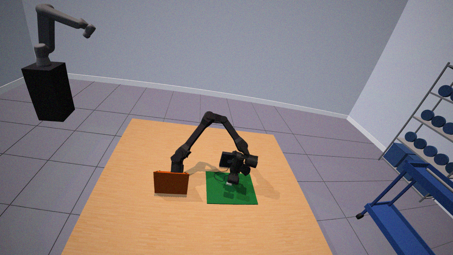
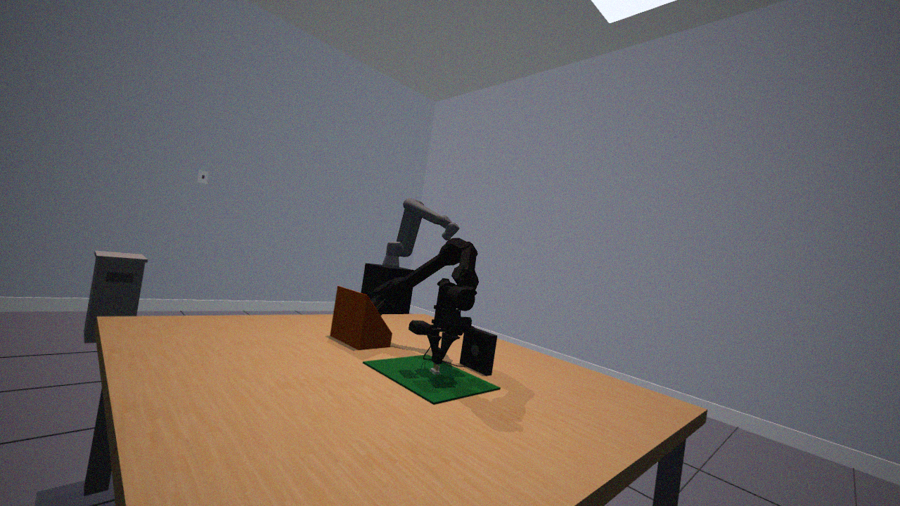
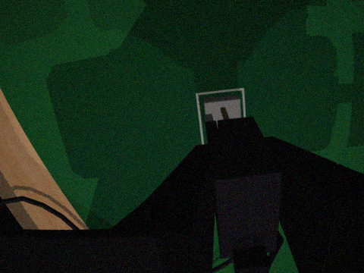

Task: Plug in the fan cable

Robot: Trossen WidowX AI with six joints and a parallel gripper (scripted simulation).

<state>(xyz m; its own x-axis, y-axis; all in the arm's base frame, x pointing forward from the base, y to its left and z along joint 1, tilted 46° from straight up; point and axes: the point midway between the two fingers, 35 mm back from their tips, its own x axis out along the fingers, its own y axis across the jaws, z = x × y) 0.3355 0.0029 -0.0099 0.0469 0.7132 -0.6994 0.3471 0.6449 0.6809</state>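
The green board lies 2 cm to the right of my gripper tip and 6 cm below it. From my gripper tip the other things lie so: black fan 2 cm ahead, 15 cm to the left, 2 cm above; black plug 1 cm behind, 1 cm above.
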